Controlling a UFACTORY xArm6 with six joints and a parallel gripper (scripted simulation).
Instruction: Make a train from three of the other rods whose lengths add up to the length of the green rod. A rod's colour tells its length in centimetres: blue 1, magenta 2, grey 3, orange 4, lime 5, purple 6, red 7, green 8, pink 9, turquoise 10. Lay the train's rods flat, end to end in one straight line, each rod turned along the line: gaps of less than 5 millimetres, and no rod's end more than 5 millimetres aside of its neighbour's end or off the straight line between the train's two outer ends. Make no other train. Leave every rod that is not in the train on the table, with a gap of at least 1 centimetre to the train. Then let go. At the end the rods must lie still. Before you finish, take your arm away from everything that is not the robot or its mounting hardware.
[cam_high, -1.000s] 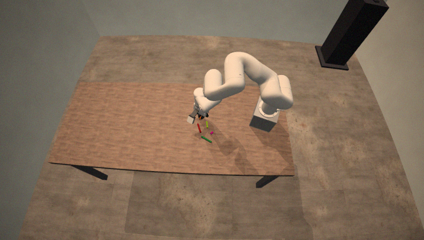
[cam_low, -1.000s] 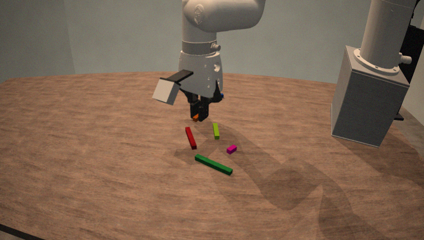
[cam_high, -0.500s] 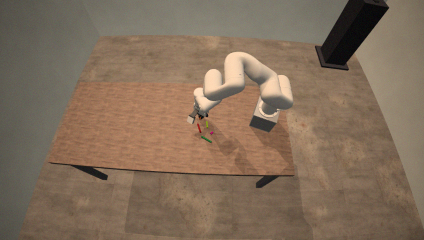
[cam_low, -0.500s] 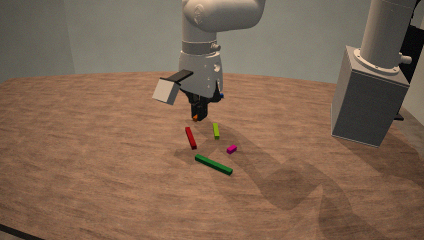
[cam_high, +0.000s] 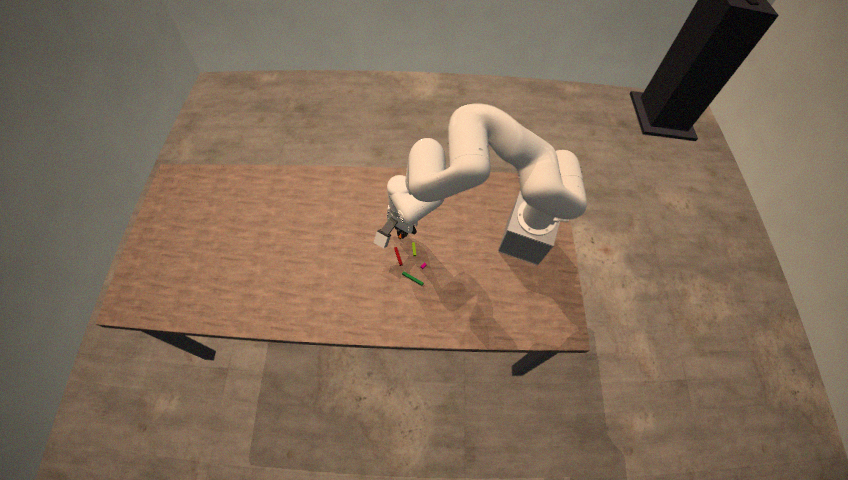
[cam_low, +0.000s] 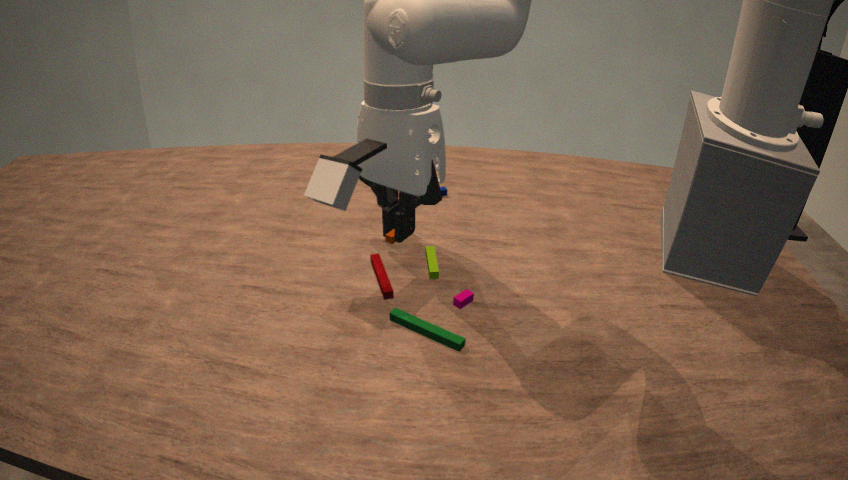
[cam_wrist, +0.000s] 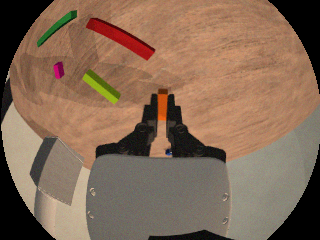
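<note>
My hand is 20 mm past the grey rod, 110 mm to the left of it and 20 mm above it. The rest, counted from my hand: red rod (10 mm ahead, 90 mm to the left, 20 mm below); then orange rod (20 mm below); then lime rod (50 mm behind, 60 mm to the left, 20 mm below).
</note>
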